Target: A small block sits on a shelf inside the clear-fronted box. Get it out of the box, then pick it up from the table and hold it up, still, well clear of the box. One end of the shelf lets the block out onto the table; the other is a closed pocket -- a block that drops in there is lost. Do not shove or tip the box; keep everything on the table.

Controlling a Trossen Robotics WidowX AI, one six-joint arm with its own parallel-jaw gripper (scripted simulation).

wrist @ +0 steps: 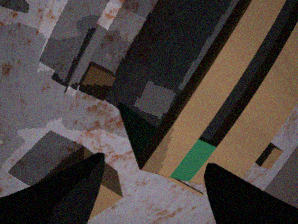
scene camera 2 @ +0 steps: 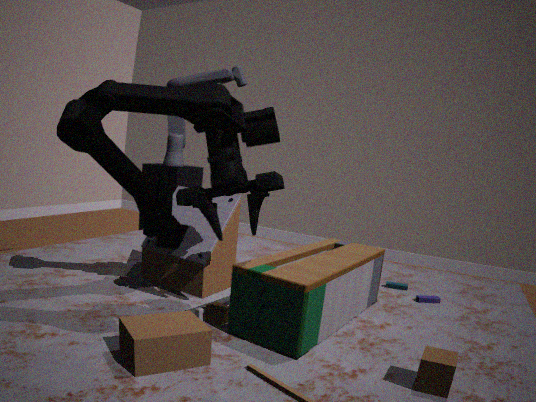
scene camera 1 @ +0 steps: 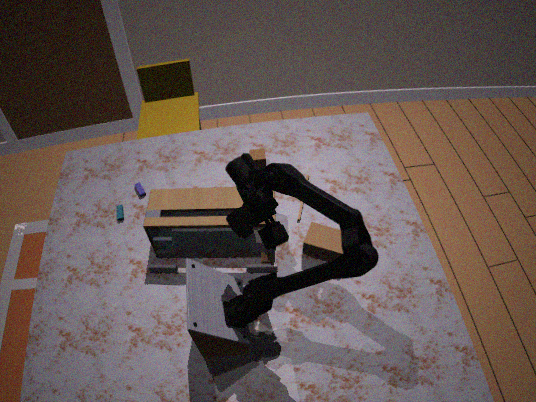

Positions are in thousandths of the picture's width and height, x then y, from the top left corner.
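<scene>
My gripper is visible in scene camera 1 (492, 551), in scene camera 2 (443, 593) and in the wrist view (525, 743). A box is visible as well: scene camera 1 (329, 546), scene camera 2 (542, 750) and the wrist view (710, 408).
</scene>
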